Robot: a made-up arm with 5 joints. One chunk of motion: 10 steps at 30 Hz.
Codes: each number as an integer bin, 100 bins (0 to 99) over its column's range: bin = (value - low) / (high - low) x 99, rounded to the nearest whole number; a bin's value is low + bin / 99 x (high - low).
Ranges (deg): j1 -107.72..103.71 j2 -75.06..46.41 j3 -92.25..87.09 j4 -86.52..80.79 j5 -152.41..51
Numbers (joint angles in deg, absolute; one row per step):
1: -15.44 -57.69 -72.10 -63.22 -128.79
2: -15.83 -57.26 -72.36 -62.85 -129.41
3: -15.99 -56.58 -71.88 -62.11 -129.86
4: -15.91 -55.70 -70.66 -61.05 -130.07
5: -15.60 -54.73 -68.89 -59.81 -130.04
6: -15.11 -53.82 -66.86 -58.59 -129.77
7: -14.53 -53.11 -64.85 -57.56 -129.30
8: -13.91 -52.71 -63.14 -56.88 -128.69
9: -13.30 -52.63 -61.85 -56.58 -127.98
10: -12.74 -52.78 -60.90 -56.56 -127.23
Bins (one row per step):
1: 43 14 11 14 11
2: 43 15 11 14 11
3: 43 15 11 14 11
4: 43 16 12 15 11
5: 43 17 13 16 11
6: 43 17 14 17 11
7: 44 18 15 17 11
8: 44 18 16 18 12
9: 44 18 17 18 12
10: 44 18 17 18 12

